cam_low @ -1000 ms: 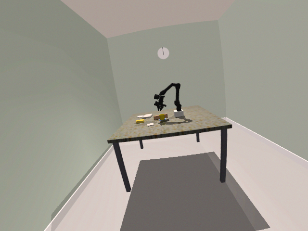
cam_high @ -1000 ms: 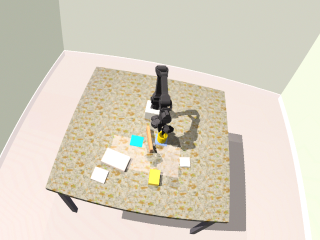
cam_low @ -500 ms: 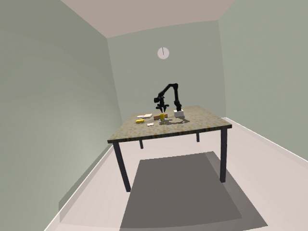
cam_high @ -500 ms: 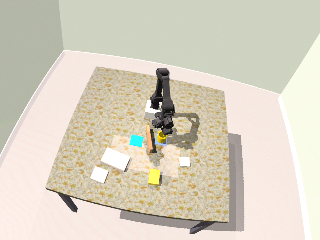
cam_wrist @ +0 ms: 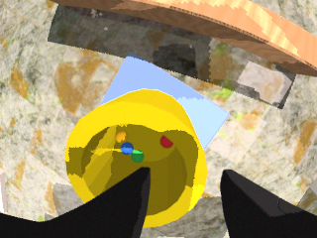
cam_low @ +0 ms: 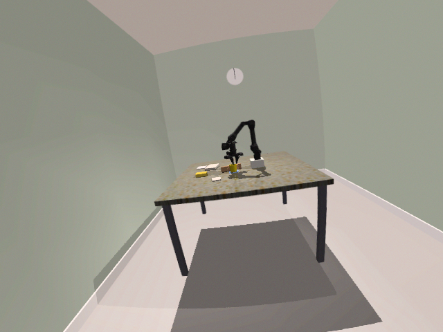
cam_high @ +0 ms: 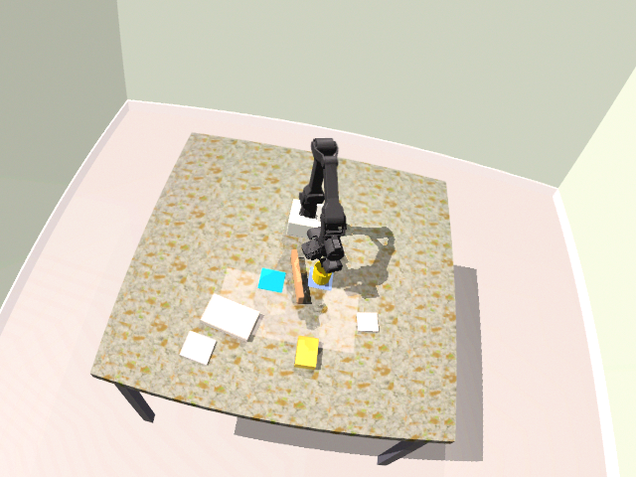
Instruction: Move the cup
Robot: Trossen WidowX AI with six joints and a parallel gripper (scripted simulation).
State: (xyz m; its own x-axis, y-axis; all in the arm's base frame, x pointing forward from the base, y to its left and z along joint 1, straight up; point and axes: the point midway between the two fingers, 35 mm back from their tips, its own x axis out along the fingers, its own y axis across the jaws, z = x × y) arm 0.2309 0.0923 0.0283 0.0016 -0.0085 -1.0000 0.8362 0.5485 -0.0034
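Now: the green marble 60 mm below my gripper tip, 30 mm to the left of it and 20 mm ahead of it. From my gripper tip the other things lie so: yellow block (340 mm ahead, 60 mm below, 20 mm to the left); then wooden bar (70 mm to the right, 60 mm below, 50 mm ahead); then cyan pad (160 mm to the right, 80 mm below, 80 mm ahead).
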